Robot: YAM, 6 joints.
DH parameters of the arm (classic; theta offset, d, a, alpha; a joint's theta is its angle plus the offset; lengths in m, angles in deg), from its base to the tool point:
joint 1: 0 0.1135 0.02 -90
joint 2: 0 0 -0.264 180
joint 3: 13.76 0 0.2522 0
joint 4: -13.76 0 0.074 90
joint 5: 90 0 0 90
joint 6: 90 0.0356 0 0
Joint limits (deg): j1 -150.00..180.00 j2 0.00..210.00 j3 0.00..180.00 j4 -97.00..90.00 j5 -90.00..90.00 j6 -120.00..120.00
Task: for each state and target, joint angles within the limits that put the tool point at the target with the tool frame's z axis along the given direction. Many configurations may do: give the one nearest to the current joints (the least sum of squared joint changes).
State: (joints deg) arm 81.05 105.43 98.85 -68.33 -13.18 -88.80
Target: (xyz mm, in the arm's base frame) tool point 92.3 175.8 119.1 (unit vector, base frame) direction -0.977 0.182 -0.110
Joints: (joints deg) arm 53.11 117.10 47.95 -96.84 -62.97 -88.80
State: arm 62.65 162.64 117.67 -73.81 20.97 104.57
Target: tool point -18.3 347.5 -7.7 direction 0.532 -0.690 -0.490
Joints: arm 95.72 154.05 95.26 -87.69 27.44 104.57
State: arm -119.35 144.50 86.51 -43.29 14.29 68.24
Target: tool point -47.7 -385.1 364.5 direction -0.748 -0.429 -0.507
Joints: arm -93.26 102.36 103.62 -48.38 46.23 68.24
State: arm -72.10 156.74 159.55 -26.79 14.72 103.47
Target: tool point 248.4 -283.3 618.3 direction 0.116 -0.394 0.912
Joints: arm -47.79 134.67 179.84 22.76 10.30 103.47
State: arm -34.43 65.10 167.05 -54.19 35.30 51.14
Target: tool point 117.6 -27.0 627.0 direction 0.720 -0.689 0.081
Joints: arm -1.54 76.92 139.82 -56.64 42.03 51.14
